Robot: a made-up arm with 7 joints.
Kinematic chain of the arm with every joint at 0, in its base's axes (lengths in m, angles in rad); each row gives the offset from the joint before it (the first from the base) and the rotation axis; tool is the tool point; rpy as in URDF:
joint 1: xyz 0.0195 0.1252 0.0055 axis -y
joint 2: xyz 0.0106 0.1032 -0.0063 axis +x
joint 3: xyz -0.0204 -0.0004 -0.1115 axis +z
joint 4: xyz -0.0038 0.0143 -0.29 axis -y
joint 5: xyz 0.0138 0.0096 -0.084 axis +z
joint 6: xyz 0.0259 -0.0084 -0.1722 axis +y
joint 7: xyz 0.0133 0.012 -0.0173 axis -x
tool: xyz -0.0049 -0.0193 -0.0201 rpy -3.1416 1.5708 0
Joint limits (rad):
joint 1: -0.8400..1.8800
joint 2: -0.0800..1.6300
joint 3: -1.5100..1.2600
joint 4: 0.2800..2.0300
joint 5: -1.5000..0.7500
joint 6: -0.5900..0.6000
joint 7: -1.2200..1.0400
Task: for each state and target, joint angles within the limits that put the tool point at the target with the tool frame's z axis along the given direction. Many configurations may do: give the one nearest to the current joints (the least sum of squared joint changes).
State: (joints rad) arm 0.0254 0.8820 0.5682 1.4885 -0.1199 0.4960 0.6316
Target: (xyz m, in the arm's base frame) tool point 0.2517 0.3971 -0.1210 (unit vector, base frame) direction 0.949 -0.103 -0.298
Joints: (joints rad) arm 0.4088 0.1666 0.5361 2.0283 0.6151 -0.2099 0.6890
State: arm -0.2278 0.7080 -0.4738 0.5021 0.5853 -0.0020 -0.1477
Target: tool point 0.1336 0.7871 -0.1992 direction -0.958 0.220 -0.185
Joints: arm -0.7589 1.3017 0.2698 0.8753 0.5869 0.2979 0.1102
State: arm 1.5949 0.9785 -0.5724 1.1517 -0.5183 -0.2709 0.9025
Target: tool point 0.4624 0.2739 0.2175 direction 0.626 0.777 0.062
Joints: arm 1.5892 0.4846 -0.6169 1.4006 -0.3597 0.0296 0.9091
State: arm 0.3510 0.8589 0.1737 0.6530 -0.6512 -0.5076 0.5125
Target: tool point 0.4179 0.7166 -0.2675 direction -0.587 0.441 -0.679
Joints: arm 0.7585 0.7582 0.3781 0.2800 -0.6149 -0.1512 -0.1791
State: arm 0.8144 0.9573 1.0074 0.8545 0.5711 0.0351 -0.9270
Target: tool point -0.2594 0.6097 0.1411 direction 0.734 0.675 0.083
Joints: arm 1.2703 1.6276 1.2600 1.5309 0.6500 0.5976 -0.9280
